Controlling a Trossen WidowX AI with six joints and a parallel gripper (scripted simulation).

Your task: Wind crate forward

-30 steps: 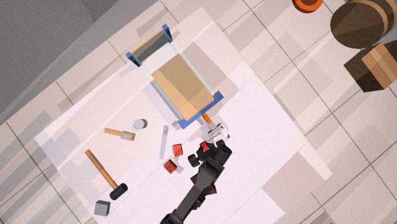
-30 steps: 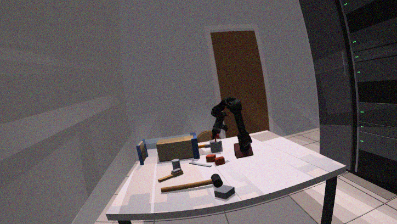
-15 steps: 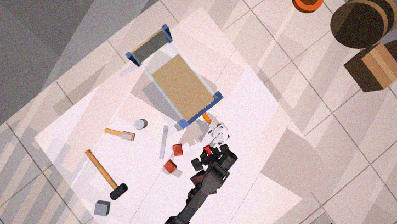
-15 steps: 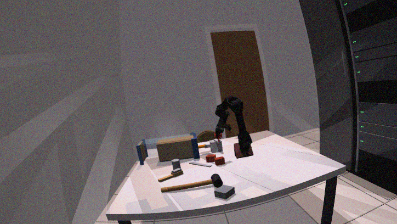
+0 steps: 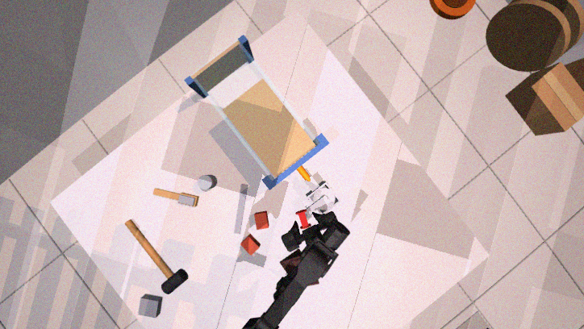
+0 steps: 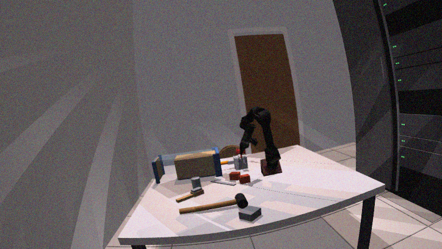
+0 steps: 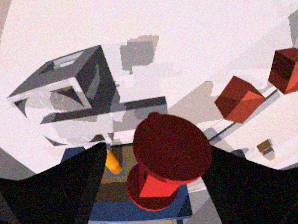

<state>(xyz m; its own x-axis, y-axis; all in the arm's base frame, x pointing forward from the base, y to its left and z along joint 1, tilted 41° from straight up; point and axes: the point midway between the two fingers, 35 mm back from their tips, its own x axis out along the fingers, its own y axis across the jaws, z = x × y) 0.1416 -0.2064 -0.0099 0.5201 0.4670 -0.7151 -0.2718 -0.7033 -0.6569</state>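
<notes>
Now: the red knob 10 mm to the left of my gripper tip. Round my gripper tip: grey winch 20 mm behind, 100 mm to the right, 100 mm below; blue steel frame 150 mm ahead, 110 mm to the right, 30 mm below; grey crank bar 30 mm to the right, 30 mm below.
</notes>
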